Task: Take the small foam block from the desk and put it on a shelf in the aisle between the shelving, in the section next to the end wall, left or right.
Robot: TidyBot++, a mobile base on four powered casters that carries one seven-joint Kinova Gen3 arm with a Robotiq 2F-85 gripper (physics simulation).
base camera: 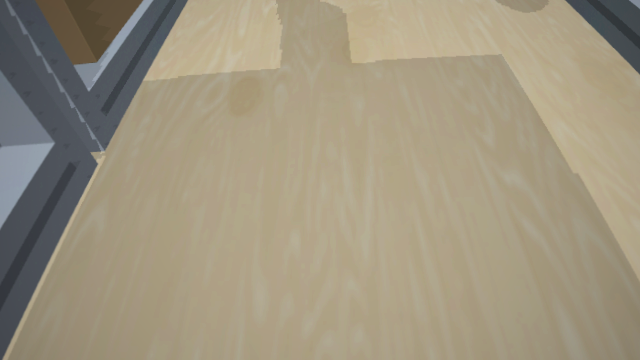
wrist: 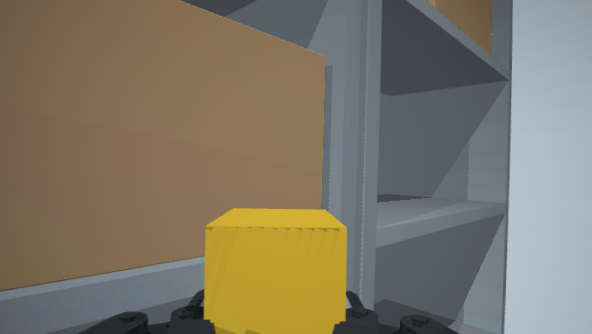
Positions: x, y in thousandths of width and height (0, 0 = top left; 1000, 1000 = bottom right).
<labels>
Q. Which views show the yellow foam block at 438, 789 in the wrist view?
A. The wrist view only.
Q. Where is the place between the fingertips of the gripper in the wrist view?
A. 469, 900
</labels>
